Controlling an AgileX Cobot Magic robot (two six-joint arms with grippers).
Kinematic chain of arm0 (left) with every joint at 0, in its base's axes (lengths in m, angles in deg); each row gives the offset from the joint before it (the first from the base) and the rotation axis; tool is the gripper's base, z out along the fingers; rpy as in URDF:
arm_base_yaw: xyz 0 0 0.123 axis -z
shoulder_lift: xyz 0 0 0 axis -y
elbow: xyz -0.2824 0 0.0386 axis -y
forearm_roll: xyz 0.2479 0 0.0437 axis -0.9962 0 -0.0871
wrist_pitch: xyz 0 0 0 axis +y
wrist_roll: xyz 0.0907 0 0.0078 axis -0.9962 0 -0.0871
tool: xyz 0 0 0 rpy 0 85 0
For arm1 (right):
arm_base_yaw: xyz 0 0 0.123 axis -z
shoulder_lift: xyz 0 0 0 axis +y
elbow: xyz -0.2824 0 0.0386 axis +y
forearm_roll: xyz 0.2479 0 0.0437 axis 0.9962 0 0.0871
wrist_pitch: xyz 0 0 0 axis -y
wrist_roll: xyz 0.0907 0 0.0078 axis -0.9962 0 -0.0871
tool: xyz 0 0 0 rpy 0 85 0
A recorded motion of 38 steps. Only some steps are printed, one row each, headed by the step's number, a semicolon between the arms.
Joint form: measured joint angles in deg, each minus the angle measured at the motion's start. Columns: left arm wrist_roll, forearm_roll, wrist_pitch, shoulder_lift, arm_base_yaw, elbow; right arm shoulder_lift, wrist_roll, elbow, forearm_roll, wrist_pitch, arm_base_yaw.
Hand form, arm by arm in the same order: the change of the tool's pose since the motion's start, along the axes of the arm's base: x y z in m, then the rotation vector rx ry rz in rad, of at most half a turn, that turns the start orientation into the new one. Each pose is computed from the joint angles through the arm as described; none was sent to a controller.
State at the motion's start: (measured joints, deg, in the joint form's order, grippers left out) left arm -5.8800 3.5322 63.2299 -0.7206 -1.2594 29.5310; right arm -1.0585 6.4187 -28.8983 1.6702 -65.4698 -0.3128
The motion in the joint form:
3: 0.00 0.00 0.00 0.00 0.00 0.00; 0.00 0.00 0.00 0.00 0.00 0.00
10: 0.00 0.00 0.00 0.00 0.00 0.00; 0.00 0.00 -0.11 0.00 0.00 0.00
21: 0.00 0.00 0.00 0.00 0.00 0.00; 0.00 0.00 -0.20 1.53 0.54 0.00
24: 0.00 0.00 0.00 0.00 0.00 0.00; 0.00 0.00 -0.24 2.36 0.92 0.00
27: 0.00 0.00 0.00 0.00 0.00 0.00; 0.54 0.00 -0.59 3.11 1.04 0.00
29: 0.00 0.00 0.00 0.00 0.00 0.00; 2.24 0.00 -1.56 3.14 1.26 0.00
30: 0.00 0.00 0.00 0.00 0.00 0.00; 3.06 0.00 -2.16 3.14 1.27 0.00
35: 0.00 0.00 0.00 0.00 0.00 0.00; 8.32 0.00 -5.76 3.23 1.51 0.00
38: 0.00 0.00 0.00 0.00 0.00 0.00; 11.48 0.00 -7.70 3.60 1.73 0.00
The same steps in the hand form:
3: 0.0000 0.0000 0.0000 0.0000 0.0000 0.0000; 0.0000 0.0000 0.0000 0.0000 0.0000 0.0000
10: 0.0000 0.0000 0.0000 0.0000 0.0000 0.0000; -0.0002 0.0000 0.0005 0.0000 -0.0019 0.0000
21: 0.0000 0.0000 0.0000 0.0000 0.0000 0.0000; 0.0000 0.0022 0.0018 0.0222 -0.0128 0.0150
24: 0.0000 0.0000 0.0000 0.0000 0.0000 0.0000; 0.0001 0.0034 0.0025 0.0343 -0.0200 0.0230
27: 0.0000 0.0000 0.0000 0.0000 0.0000 0.0000; 0.0009 0.0044 0.0045 0.0452 -0.0188 0.0303
29: 0.0000 0.0000 0.0000 0.0000 0.0000 0.0000; 0.0037 0.0045 0.0097 0.0459 -0.0098 0.0301
30: 0.0000 0.0000 0.0000 0.0000 0.0000 0.0000; 0.0048 0.0045 0.0127 0.0459 -0.0062 0.0300
35: 0.0000 0.0000 0.0000 0.0000 0.0000 0.0000; 0.0138 0.0047 0.0306 0.0476 0.0186 0.0300
38: 0.0000 0.0000 0.0000 0.0000 0.0000 0.0000; 0.0206 0.0052 0.0401 0.0535 0.0361 0.0327

